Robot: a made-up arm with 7 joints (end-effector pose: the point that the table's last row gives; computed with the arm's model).
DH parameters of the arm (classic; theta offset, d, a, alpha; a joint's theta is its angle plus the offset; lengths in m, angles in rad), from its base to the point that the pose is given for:
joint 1: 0 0.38 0 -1.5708
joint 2: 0 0 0 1.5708
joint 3: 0 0.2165 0.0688 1.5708
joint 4: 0 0 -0.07 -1.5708
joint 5: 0 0.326 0 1.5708
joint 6: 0 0 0.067 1.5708
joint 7: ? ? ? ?
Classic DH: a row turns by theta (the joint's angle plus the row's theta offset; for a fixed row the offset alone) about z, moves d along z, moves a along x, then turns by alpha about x.
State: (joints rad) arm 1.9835 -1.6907 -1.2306 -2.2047 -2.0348 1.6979 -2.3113
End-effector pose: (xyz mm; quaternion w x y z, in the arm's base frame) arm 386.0 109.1 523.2 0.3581 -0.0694 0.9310 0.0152
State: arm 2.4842 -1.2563 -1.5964 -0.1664 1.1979 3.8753 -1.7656
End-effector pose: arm 410.8 -282.7 492.5 0.0327 -0.5376 0.6217 -0.5688
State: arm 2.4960 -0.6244 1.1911 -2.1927 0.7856 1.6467 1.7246
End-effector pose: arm -323.5 -255.7 513.8 0.1353 0.6721 0.7266 0.0456
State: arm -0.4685 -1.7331 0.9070 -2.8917 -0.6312 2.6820 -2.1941
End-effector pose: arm 173.4 176.4 533.5 0.6520 0.0740 0.5946 -0.4646
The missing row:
joint 7: 0 0 0 0
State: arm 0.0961 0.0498 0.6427 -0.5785 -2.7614 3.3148 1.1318
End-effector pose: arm 179.9 177.6 855.4 0.3848 0.1276 0.3577 0.8412
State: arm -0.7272 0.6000 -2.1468 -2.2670 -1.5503 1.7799 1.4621
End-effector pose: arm -359.8 -155.1 516.8 0.5422 -0.1776 -0.5250 -0.6315
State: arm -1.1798 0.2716 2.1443 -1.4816 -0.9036 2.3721 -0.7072
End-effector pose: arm 254.0 280.2 787.5 0.2625 0.4947 0.6616 0.4986
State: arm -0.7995 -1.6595 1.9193 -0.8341 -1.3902 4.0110 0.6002
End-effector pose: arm -173.5 454.4 224.7 0.0417 0.3522 -0.9039 -0.2391
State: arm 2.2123 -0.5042 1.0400 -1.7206 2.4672 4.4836 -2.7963
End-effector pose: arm -253.1 -136.3 671.8 0.2568 -0.0710 -0.8360 -0.4797
